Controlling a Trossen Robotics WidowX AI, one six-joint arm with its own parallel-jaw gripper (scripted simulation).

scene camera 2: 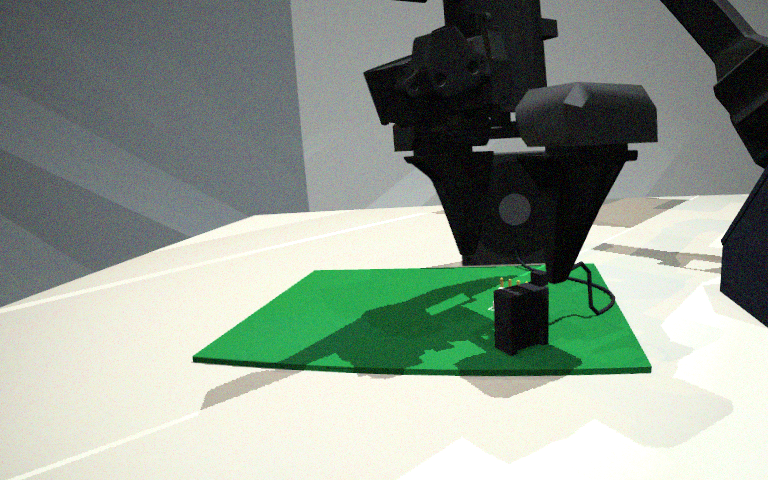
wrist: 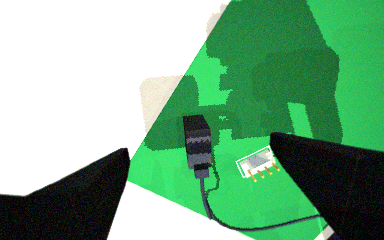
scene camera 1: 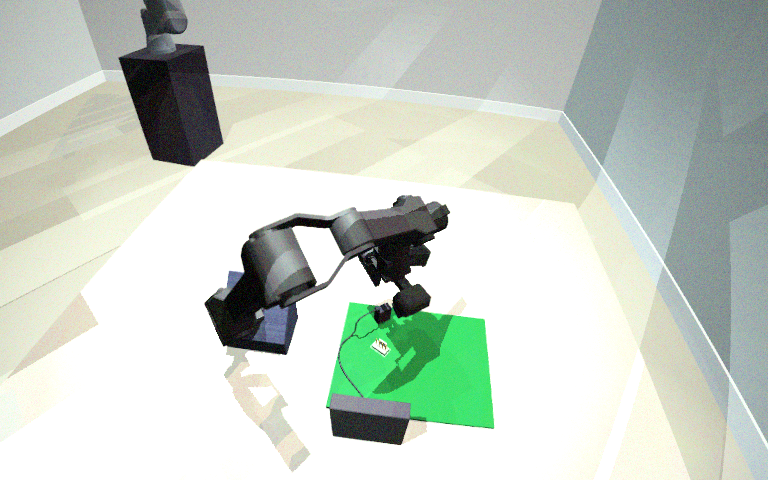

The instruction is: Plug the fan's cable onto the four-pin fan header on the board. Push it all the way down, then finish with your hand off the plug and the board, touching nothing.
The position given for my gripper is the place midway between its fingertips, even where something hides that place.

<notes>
My gripper (scene camera 2: 507, 267) is open and holds nothing. I also see a black plug (scene camera 2: 521, 312), a fan (scene camera 2: 512, 221) and a green board (scene camera 2: 411, 321).
My gripper shows as well in the wrist view (wrist: 201, 146) and in scene camera 1 (scene camera 1: 388, 301). The black plug also shows in the wrist view (wrist: 197, 132). The fan is seen too in scene camera 1 (scene camera 1: 367, 419).
</notes>
